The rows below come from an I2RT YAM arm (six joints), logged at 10 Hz.
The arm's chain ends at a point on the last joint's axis. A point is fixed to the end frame.
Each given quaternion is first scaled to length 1.
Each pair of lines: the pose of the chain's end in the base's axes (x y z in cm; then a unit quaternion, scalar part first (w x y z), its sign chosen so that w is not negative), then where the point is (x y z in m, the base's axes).
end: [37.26, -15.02, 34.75, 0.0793, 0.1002, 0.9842, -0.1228]
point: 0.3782 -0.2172 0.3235
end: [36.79, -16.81, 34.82, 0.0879, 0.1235, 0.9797, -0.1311]
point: 0.3709 -0.2357 0.3253
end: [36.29, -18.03, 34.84, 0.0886, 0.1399, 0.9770, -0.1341]
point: 0.3638 -0.2480 0.3258
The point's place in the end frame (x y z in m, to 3 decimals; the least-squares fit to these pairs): -0.013 -0.057 0.041
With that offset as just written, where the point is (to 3 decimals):
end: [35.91, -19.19, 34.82, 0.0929, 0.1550, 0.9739, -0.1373]
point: 0.358 -0.260 0.326
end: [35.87, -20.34, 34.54, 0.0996, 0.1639, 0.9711, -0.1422]
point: 0.357 -0.271 0.324
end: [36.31, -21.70, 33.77, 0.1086, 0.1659, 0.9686, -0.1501]
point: 0.361 -0.285 0.317
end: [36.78, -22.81, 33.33, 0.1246, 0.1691, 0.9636, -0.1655]
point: 0.366 -0.297 0.315
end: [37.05, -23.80, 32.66, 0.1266, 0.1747, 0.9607, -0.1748]
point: 0.368 -0.307 0.310
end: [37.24, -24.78, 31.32, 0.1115, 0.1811, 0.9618, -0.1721]
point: 0.368 -0.317 0.296
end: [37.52, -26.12, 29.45, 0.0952, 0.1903, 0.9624, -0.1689]
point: 0.369 -0.330 0.276
